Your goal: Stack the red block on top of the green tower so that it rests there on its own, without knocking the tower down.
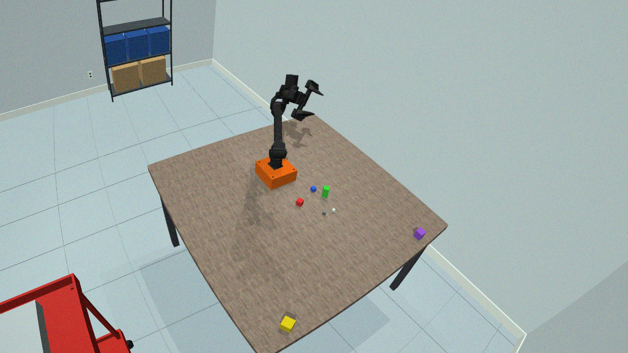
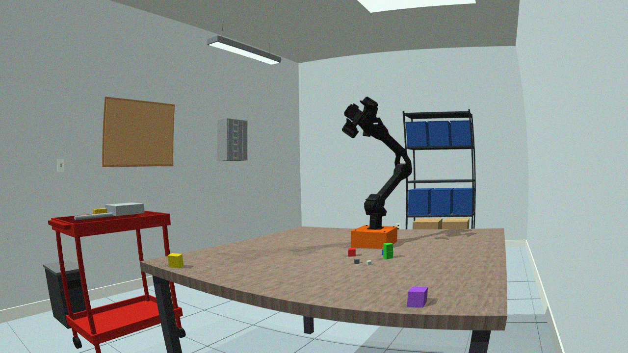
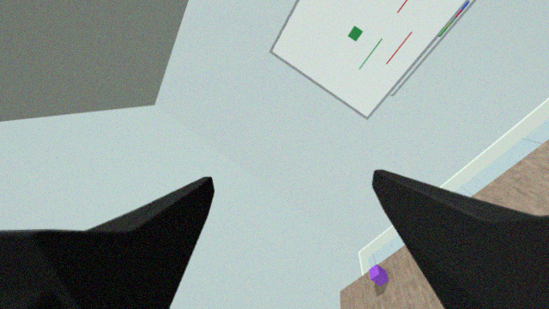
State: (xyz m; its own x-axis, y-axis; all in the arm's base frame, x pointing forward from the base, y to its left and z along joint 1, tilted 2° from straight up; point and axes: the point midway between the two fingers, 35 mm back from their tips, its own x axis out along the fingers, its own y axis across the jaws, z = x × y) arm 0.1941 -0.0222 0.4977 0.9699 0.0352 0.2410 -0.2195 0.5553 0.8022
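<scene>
My gripper tip is 57 cm above the red block, 2 cm to the left of it and 2 cm short of it. Round my gripper tip: grey cube: 57 cm below, 14 cm ahead, 5 cm to the left; blue block: 57 cm below, 12 cm to the left, 2 cm behind; white cube: 57 cm below, 16 cm ahead, 10 cm to the left.
</scene>
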